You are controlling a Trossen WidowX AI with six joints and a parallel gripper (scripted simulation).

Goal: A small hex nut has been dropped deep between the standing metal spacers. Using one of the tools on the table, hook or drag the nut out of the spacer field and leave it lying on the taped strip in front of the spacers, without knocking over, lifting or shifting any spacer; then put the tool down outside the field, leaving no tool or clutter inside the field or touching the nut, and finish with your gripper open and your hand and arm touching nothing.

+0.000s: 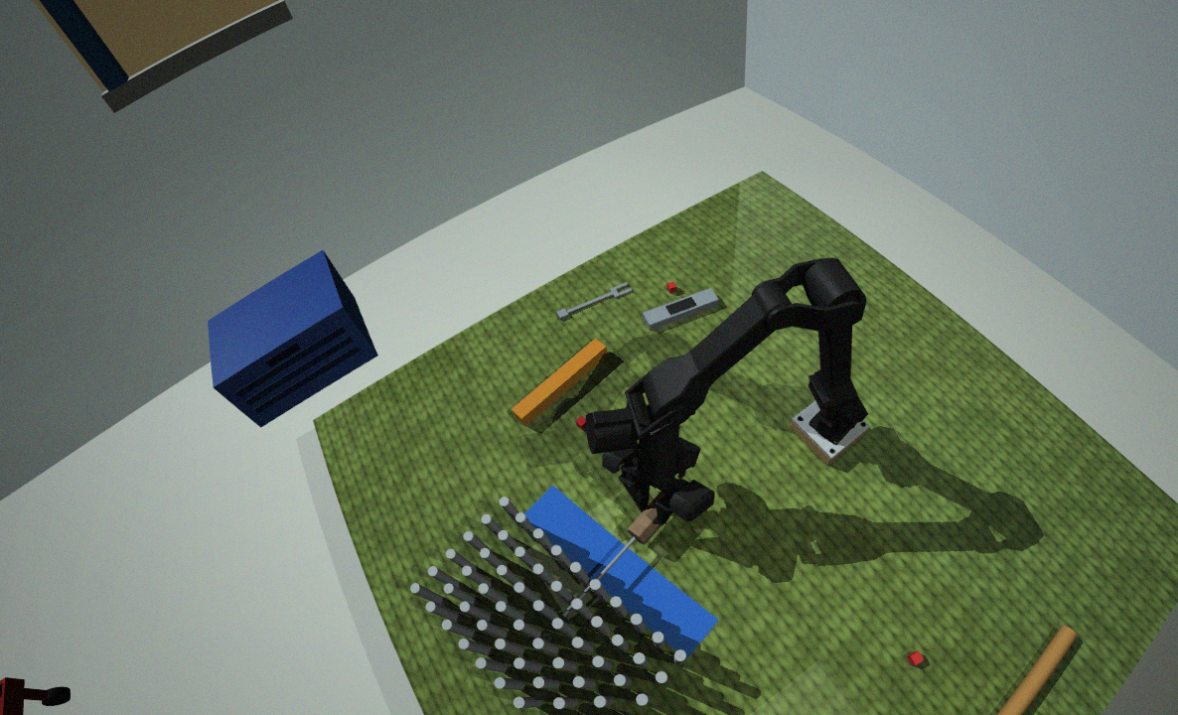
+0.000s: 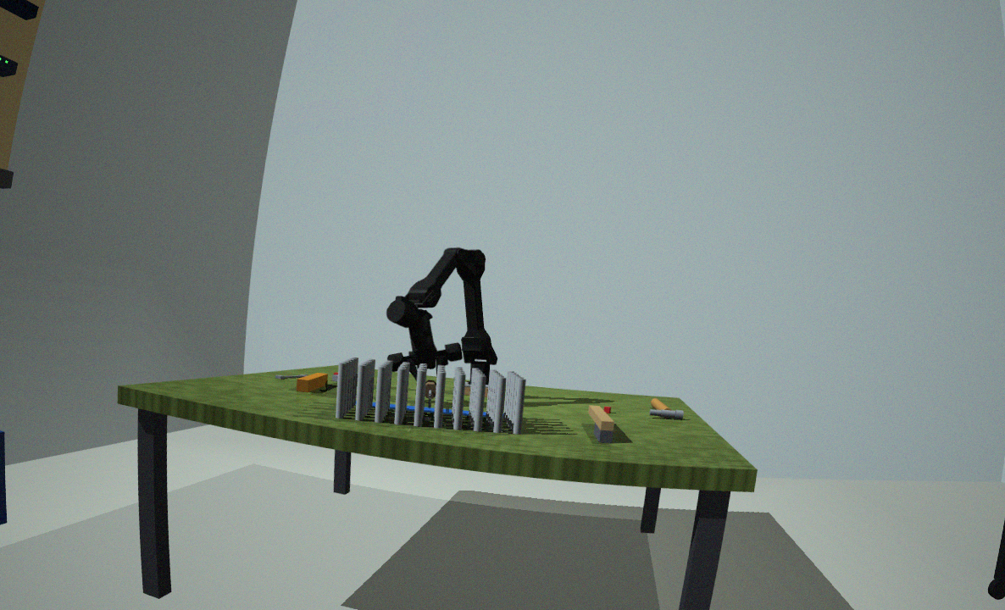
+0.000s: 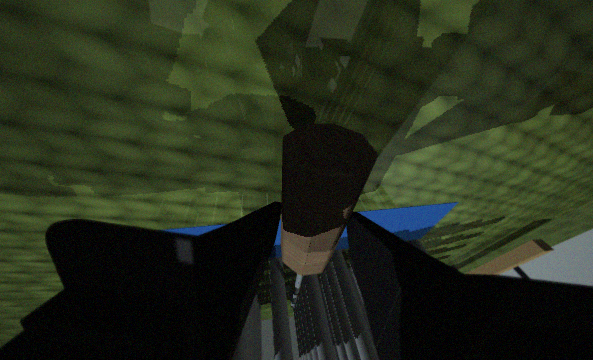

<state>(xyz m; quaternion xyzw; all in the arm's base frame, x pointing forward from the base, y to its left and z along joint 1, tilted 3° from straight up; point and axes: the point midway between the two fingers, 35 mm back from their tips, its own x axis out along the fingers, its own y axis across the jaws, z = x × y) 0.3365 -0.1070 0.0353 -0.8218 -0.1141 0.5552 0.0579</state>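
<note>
My gripper tip is 10 cm short of the blue taped strip, 1 cm to the right of it and 4 cm above it. Also, from my gripper tip: hex nut (25 cm ahead, 3 cm to the left, 4 cm below); then hook tool (10 cm ahead, 1 cm to the left, 1 cm below); then orange bar (6 cm behind, 33 cm to the right, 2 cm below).
</note>
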